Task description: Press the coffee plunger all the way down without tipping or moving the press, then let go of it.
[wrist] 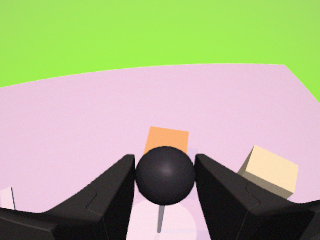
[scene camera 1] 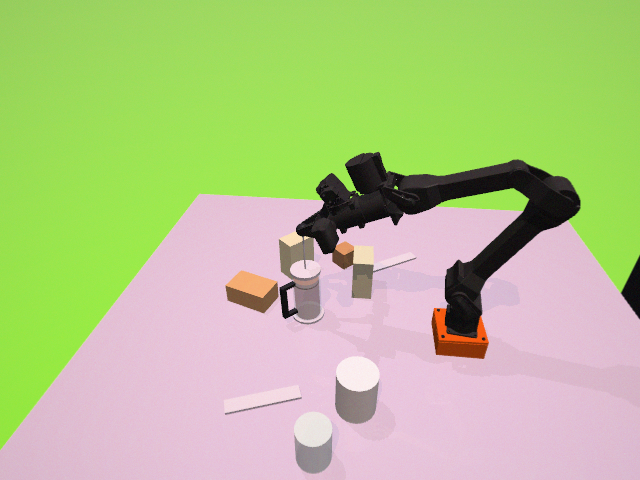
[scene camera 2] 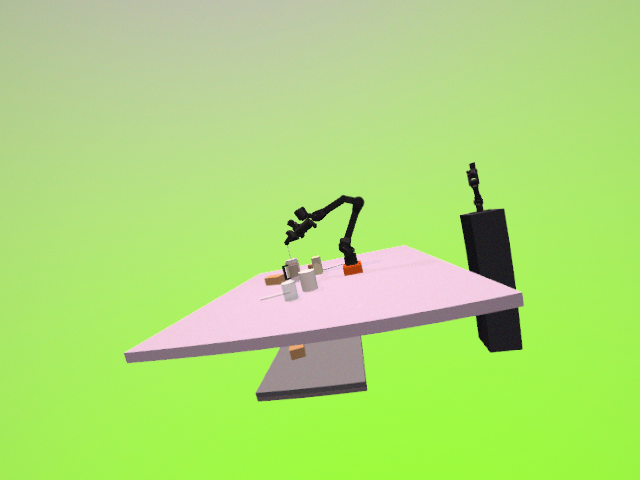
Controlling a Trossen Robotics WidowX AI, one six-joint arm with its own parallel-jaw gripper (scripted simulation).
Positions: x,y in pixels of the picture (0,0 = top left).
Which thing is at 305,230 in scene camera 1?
The gripper.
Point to a coffee press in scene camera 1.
306,285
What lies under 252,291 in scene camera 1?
An orange box.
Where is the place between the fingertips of the gripper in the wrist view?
164,162
